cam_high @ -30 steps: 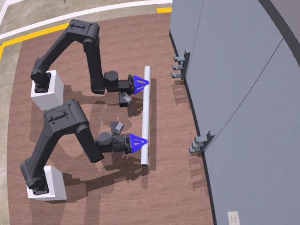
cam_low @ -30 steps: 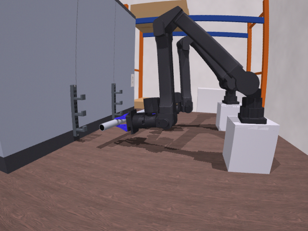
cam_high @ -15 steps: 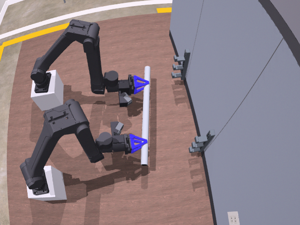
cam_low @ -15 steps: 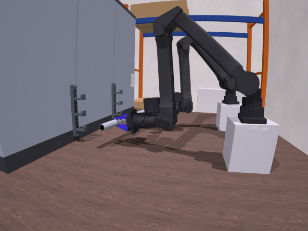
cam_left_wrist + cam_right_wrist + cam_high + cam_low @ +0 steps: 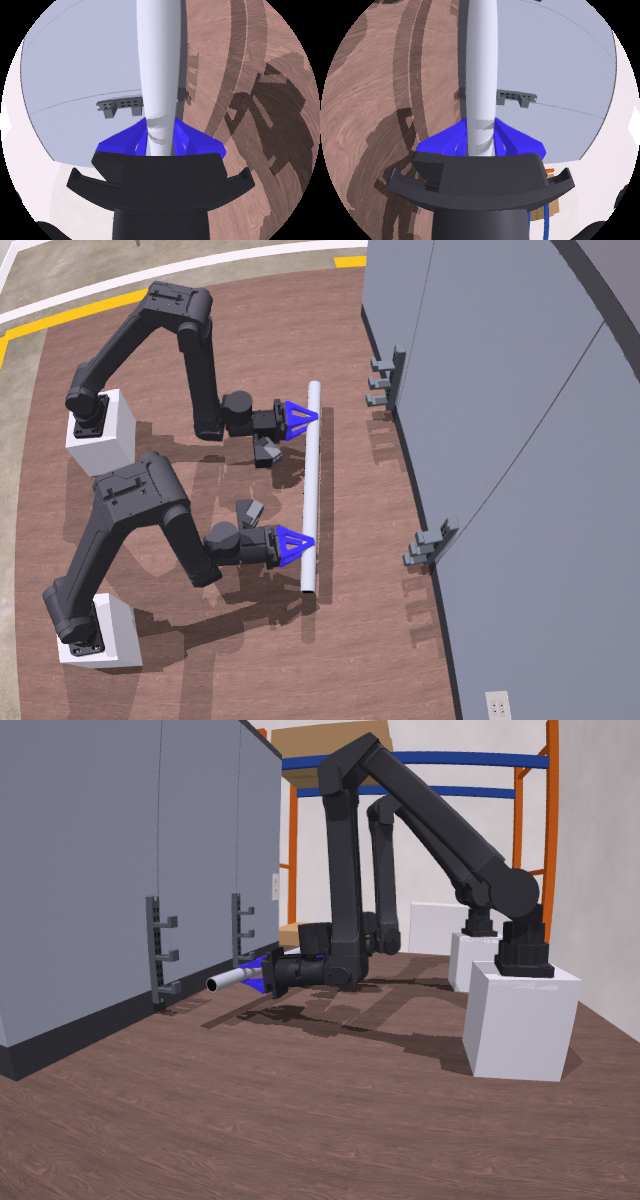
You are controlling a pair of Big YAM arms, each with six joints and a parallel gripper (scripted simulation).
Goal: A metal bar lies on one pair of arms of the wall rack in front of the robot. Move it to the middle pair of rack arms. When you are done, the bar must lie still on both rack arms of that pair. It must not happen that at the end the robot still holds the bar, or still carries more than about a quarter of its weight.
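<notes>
Right now the metal bar is 15 cm to the left of my right hand and 2 cm ahead of it. Also, from my right hand: grey wall panel: 41 cm ahead, 34 cm above, 14 cm to the left.
</notes>
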